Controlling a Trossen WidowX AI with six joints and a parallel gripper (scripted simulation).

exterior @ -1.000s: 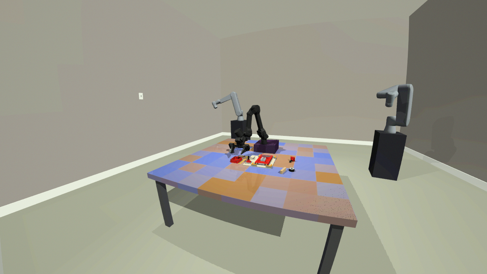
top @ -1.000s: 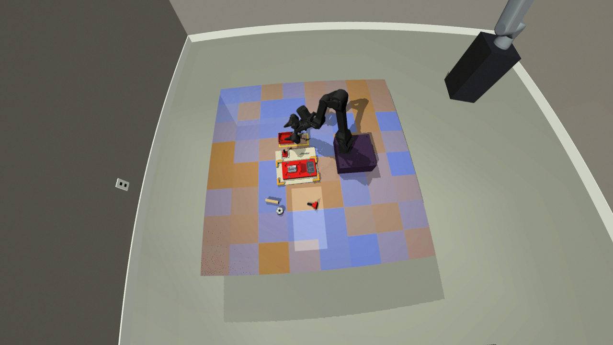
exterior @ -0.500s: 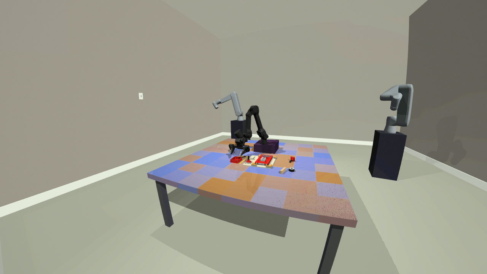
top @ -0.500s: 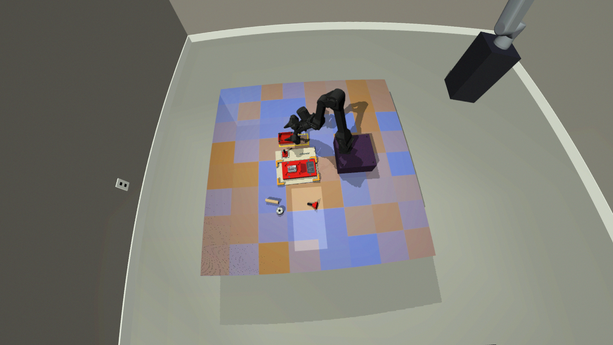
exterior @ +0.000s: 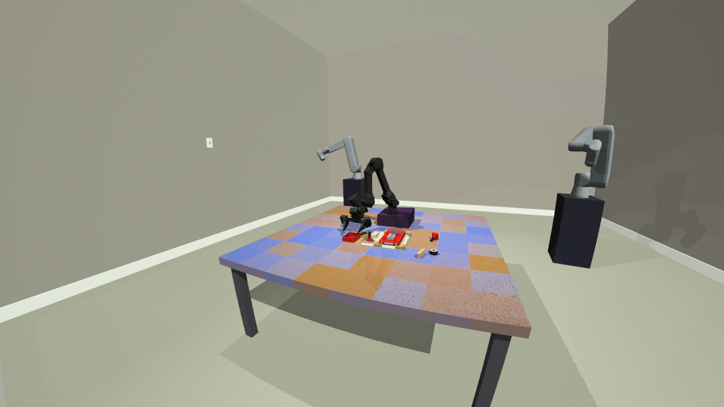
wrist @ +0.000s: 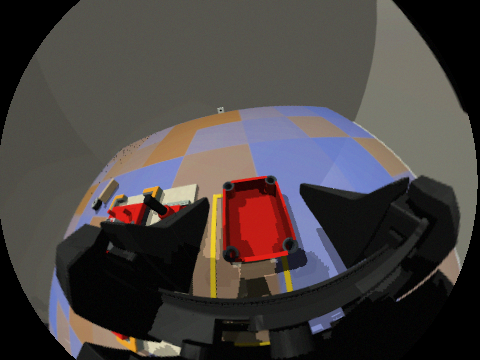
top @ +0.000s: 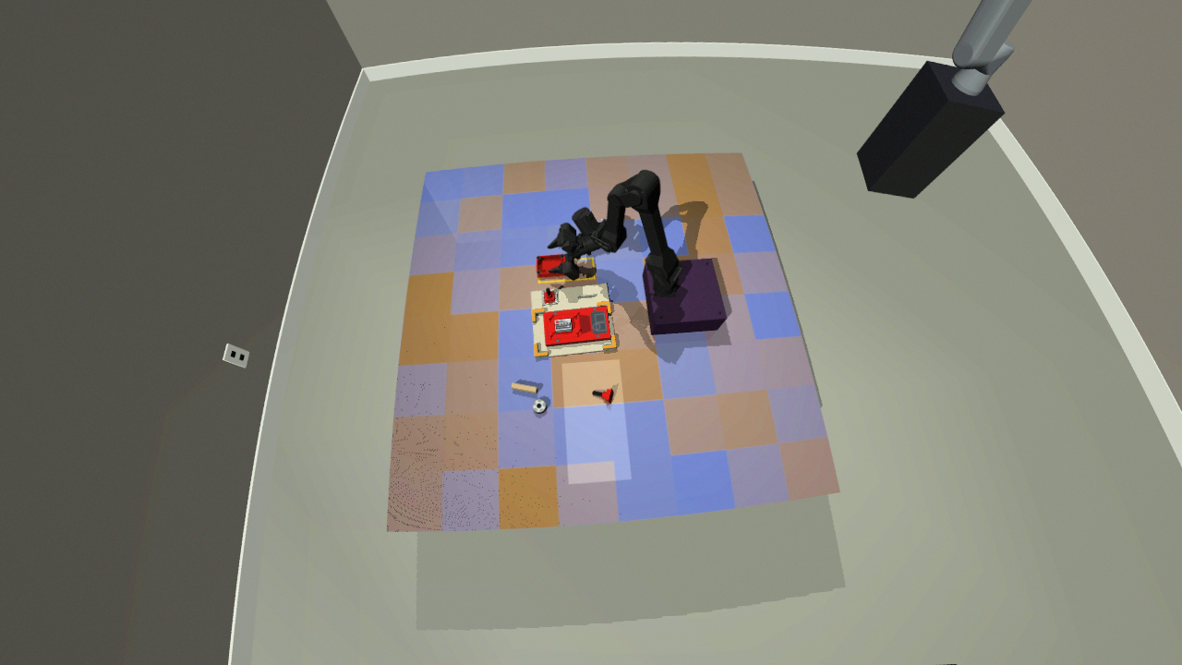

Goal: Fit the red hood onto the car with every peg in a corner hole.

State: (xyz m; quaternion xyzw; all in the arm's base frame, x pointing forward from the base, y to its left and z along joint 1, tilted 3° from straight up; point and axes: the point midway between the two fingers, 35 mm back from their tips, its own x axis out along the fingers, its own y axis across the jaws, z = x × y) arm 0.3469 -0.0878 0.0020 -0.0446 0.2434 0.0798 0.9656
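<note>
Right now my gripper tip is 10 mm past the red hood and 40 mm above it. Round my gripper tip: wooden block (10 mm ahead, 420 mm to the left, 40 mm below); grey engine block (80 mm behind, 220 mm to the left, 20 mm below); cream jig (100 mm behind, 200 mm to the left, 40 mm below).
</note>
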